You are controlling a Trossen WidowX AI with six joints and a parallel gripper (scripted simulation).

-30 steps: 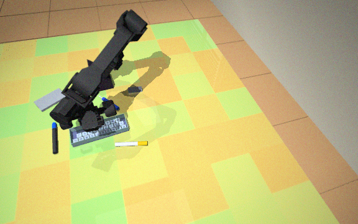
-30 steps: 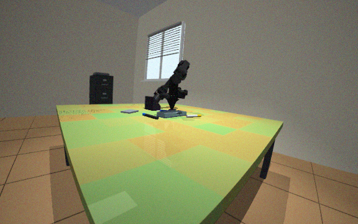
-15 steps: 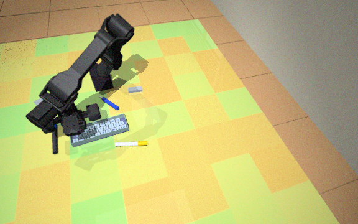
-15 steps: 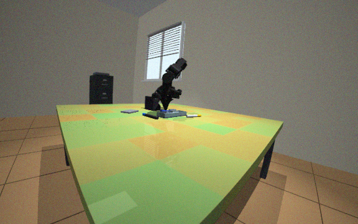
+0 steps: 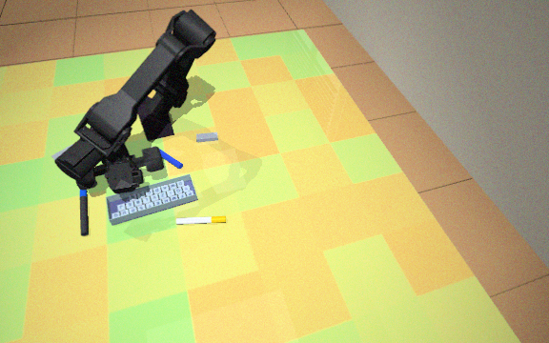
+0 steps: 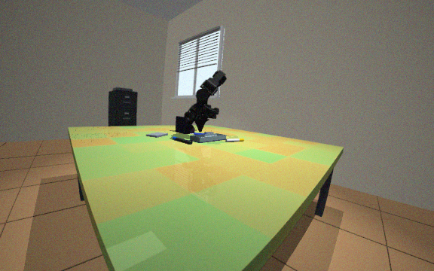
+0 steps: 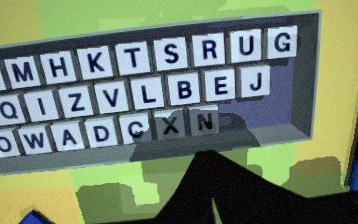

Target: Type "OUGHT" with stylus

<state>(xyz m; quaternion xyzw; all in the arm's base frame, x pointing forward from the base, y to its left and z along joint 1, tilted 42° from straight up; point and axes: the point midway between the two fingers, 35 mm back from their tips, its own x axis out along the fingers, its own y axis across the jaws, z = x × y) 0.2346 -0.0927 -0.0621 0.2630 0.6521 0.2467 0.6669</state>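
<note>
Now: gripper tip 12 cm past the stylus, 9 cm to the right of it and 3 cm above it. Also, from my gripper tip: yellow-capped marker: 15 cm to the left, 14 cm ahead, 3 cm below; then grey stylus tip: 15 cm behind, 7 cm to the left, 3 cm below; then flat grey slab: 21 cm behind, 13 cm to the right, 4 cm below.
</note>
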